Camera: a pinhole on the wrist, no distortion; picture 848 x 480 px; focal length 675.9 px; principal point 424.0 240.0 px. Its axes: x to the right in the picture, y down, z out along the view. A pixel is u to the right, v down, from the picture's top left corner.
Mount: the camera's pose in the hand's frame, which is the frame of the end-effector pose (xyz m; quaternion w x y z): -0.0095 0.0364 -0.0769 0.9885 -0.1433 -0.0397 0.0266
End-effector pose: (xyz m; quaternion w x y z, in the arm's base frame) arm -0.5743 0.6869 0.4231 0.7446 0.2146 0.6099 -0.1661
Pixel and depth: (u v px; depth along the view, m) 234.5 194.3 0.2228
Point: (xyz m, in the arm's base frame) -0.4376 0.6834 0.5432
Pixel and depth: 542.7 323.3 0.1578
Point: -0.4632 0.7365 0.4428
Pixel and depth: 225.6 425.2 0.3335
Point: -0.3199 0.7561 0.6186
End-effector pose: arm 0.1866 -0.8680 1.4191 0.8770 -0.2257 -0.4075 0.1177
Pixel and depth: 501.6 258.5 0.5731
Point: -0.1762 -0.5357 1.5831
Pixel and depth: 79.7 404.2 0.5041
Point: -0.2905 -0.6421 1.2735
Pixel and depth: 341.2 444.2 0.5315
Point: -0.1944 -0.5113 1.3857
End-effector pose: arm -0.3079 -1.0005 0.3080 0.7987 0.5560 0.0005 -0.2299
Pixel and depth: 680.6 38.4 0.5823
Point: -0.2793 -1.5328 0.5156
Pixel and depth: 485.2 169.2 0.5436
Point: -0.3795 -1.3715 0.6082
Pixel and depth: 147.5 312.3 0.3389
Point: -0.4671 -1.0932 0.5802
